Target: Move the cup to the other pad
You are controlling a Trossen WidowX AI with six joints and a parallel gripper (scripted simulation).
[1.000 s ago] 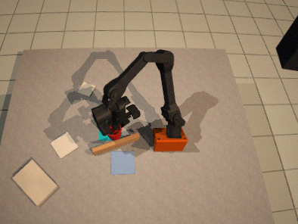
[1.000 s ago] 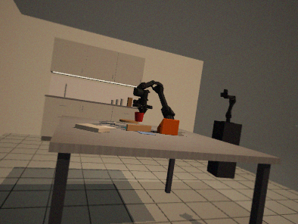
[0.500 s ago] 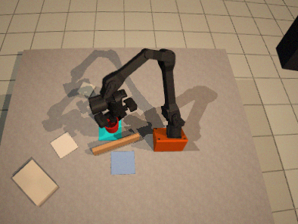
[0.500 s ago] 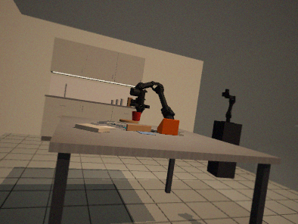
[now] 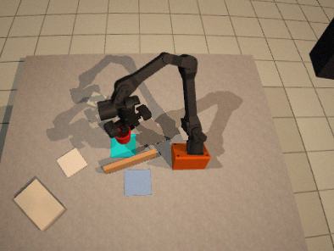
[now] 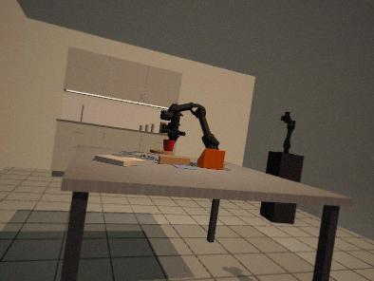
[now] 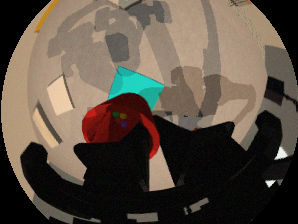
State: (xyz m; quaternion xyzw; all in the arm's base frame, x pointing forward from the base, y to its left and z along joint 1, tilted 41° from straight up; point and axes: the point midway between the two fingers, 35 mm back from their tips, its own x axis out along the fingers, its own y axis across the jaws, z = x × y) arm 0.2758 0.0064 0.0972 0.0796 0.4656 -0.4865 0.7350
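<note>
Now: the wooden bar 20 mm behind my gripper tip, 100 mm to the left of it and 100 mm below it. The rest, counted from my gripper tip: light blue pad (60 mm behind, 180 mm to the left, 120 mm below); then red cup (20 mm ahead, 20 mm to the left).
</note>
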